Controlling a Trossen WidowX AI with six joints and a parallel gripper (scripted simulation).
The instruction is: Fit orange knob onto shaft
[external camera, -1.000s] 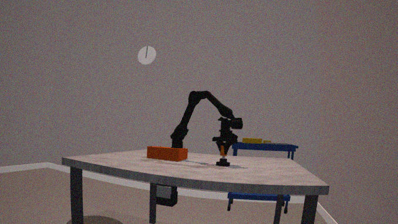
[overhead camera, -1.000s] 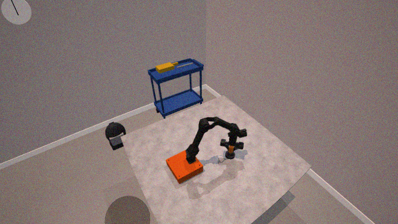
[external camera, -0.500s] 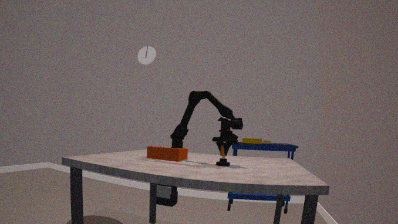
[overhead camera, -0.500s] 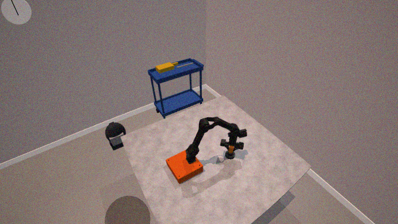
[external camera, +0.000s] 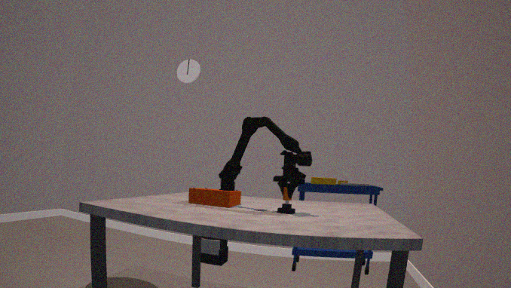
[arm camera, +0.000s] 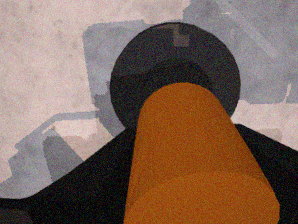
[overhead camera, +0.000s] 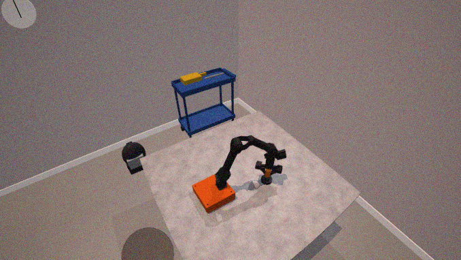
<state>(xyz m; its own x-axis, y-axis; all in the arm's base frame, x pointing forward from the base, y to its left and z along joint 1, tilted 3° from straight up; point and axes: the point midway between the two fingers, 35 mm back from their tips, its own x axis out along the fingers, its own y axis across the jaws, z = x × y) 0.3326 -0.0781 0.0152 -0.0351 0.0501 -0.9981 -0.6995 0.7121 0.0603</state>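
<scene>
The orange knob is 3 cm above my gripper tip. From my gripper tip the other things lie so: pedestal 4 cm below.
</scene>
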